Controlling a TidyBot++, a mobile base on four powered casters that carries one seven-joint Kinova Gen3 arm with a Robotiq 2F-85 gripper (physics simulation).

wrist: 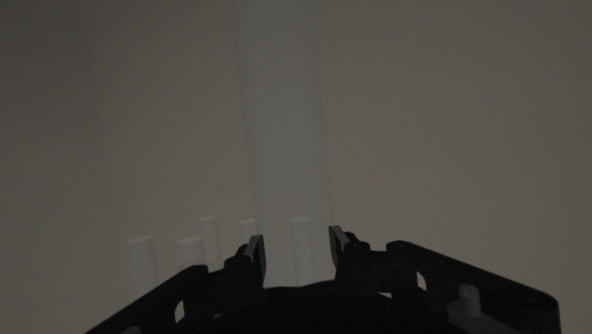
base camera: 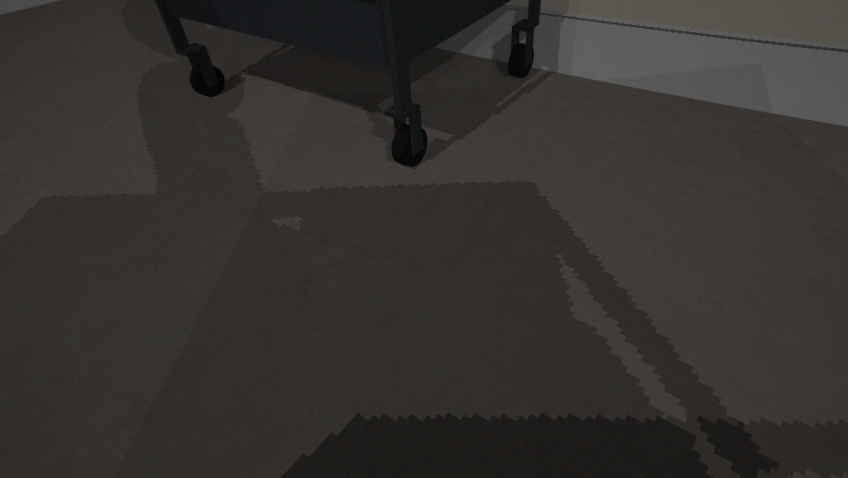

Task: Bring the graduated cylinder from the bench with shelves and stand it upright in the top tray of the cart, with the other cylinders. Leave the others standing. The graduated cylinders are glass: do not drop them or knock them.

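Places are measured from the arm's base along level axes (x left, y back, z up), in metres.
Pixels of known places: gripper, fingertip midpoint: (wrist: 297,245).
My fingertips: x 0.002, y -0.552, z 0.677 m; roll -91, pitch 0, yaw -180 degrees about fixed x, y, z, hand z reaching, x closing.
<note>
Ahead of a thing's pixels: the offset from my fingertips to its middle. "spot": to the spot under its first point.
My gripper (wrist: 297,245) is shut on the graduated cylinder @[dx +0.000, dy +0.022, dz +0.035 m] (wrist: 285,130), a wide, clear, pale tube that rises upright between the fingers to the top edge of the wrist view. Its lower end is hidden by the gripper. Beyond the gripper stand several other cylinders, thin and pale: one at the far left (wrist: 143,262), one beside it @[dx +0.198, dy -0.307, dz -0.244 m] (wrist: 190,252), one a little behind (wrist: 209,240), one partly behind the left finger (wrist: 249,228), and one seen through the held glass @[spot: dx -0.002, dy +0.044, dz +0.013 m] (wrist: 301,250). In the base camera view the lower part of the cart (base camera: 285,41) shows; its top tray is out of view.
The cart's near caster @[spot: dx +0.053, dy -0.099, dz -1.038 m] (base camera: 409,144) stands on the floor at the upper middle, with other casters at the left (base camera: 207,79) and the right (base camera: 520,59). A wall with a pale baseboard (base camera: 665,65) runs behind the cart to the right. Shadows lie across the floor.
</note>
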